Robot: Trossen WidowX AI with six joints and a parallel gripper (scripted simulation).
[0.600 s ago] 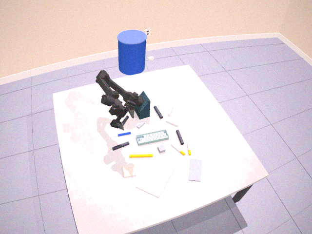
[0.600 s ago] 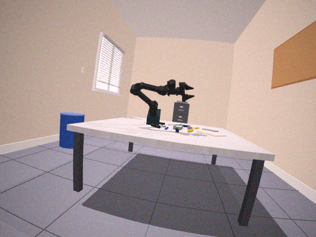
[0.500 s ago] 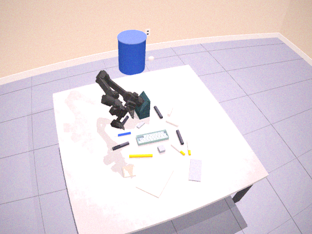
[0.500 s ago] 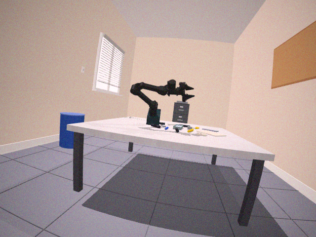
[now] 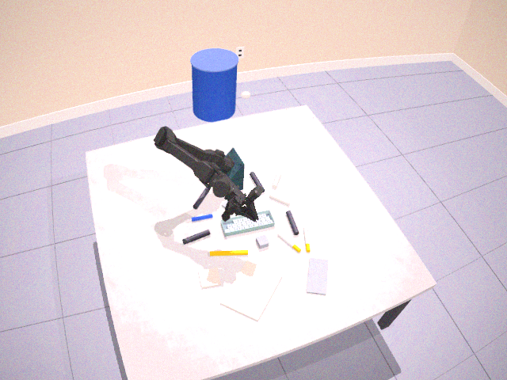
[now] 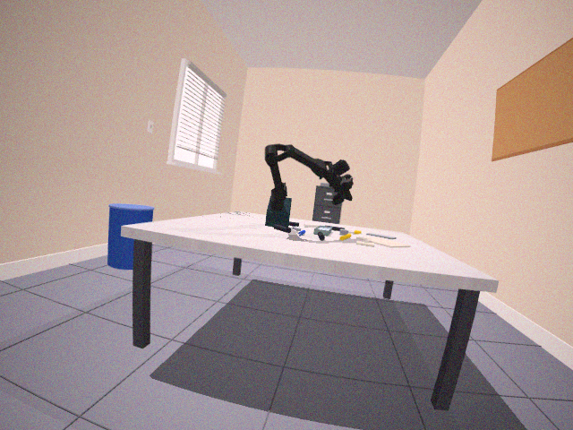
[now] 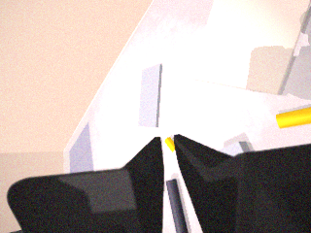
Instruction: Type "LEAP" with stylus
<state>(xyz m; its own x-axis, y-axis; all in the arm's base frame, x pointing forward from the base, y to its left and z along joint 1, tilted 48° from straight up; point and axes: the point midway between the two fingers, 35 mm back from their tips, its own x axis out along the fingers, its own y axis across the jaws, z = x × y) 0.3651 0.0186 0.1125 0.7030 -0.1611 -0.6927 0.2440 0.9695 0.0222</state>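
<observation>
Now: gripper tip 24 cm past the blue stylus, 18 cm above it and 16 cm to the left of it. Also, from my gripper tip: grey cube: 18 cm below, 4 cm to the left, 1 cm behind; then grey slab: 23 cm ahead, 19 cm below, 17 cm to the left.
</observation>
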